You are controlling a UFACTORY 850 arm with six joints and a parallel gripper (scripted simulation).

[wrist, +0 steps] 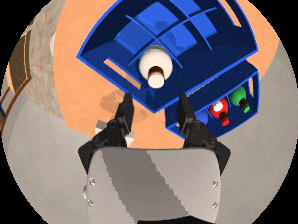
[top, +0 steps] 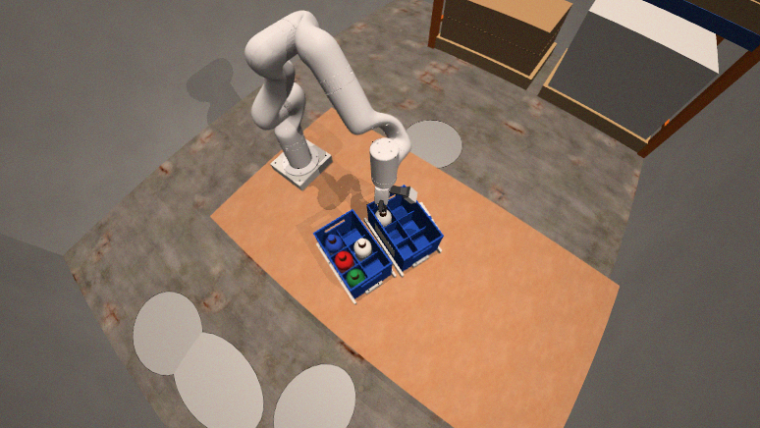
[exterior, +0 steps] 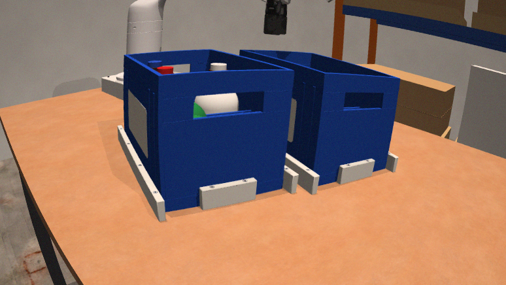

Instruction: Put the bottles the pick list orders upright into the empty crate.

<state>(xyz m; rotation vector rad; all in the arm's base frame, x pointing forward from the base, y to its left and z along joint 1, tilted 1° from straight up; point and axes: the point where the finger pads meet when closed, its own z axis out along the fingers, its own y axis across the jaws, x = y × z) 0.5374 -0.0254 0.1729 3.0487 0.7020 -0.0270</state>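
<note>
My hand is 90 mm past the blue-label bottle, 220 mm to the left of it and 140 mm above it. The rest, counted from my hand: white-label bottle 10 mm ahead, 160 mm to the right, 140 mm below; then pick list 130 mm ahead, 150 mm to the left, 230 mm below; then red bottle 20 mm behind, 250 mm to the right, 140 mm below.
</note>
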